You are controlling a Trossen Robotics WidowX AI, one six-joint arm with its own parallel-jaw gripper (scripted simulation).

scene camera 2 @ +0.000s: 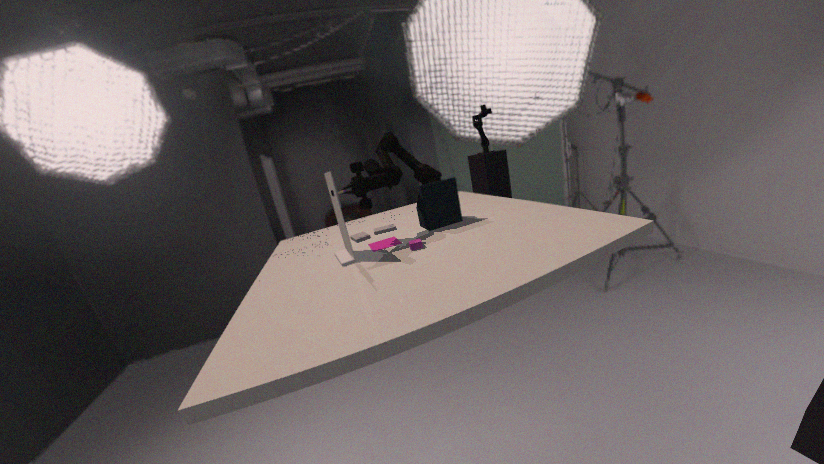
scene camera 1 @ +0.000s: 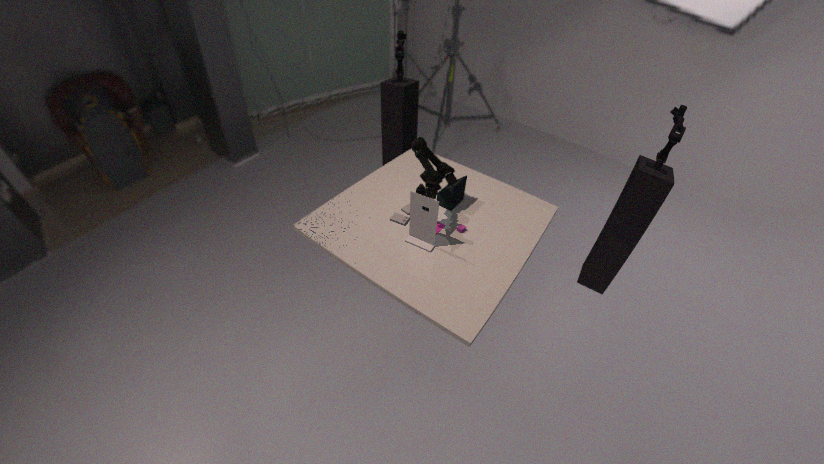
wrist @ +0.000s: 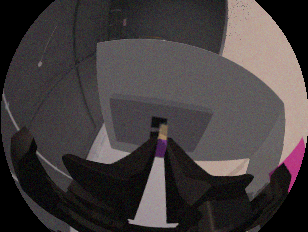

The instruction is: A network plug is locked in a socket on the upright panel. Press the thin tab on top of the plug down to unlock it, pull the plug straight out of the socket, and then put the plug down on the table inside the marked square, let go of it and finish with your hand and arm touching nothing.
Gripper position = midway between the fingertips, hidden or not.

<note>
I see my gripper [scene camera 2: 342, 191] and an upright panel [scene camera 2: 346, 257].
My gripper is seen too in the wrist view [wrist: 161, 140]. The upright panel is seen too in the wrist view [wrist: 215, 109].
</note>
